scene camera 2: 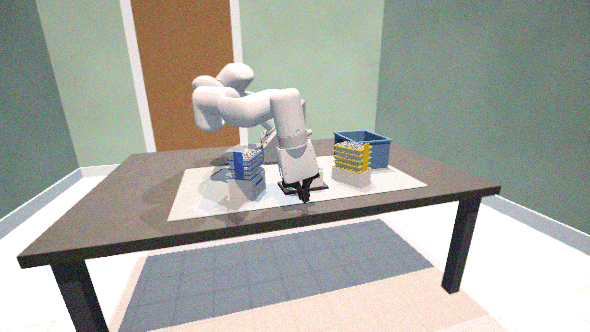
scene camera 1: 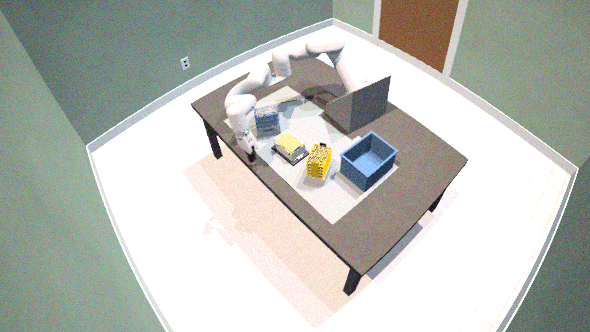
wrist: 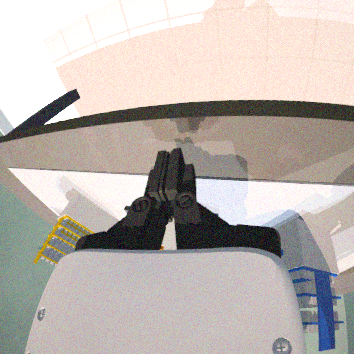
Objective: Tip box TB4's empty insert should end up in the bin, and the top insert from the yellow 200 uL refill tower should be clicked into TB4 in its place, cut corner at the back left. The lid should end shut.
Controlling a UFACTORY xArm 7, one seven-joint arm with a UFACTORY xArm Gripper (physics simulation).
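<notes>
My gripper [scene camera 1: 252, 157] [scene camera 2: 305, 199] [wrist: 174, 163] is shut and empty, low near the table's long edge, beside the mat. A grey box with a yellow top [scene camera 1: 290, 144], apparently TB4, stands on a black base [scene camera 1: 294, 160] [scene camera 2: 322, 188]; in scene camera 2 my gripper largely hides it. Its lid and the cut corner cannot be made out. The yellow refill tower [scene camera 1: 318, 162] [scene camera 2: 351, 160] [wrist: 63, 241] holds stacked inserts, between TB4 and the blue bin [scene camera 1: 353, 171] [scene camera 2: 381, 154]. I cannot make out an insert in the bin.
A blue tower [scene camera 1: 267, 120] [scene camera 2: 239, 166] [wrist: 325, 310] stands on TB4's other side. The towers and box stand on a pale mat [scene camera 1: 334, 211] [scene camera 2: 187, 211]. An upright grey panel [scene camera 1: 370, 105] stands behind them, near the arm's base.
</notes>
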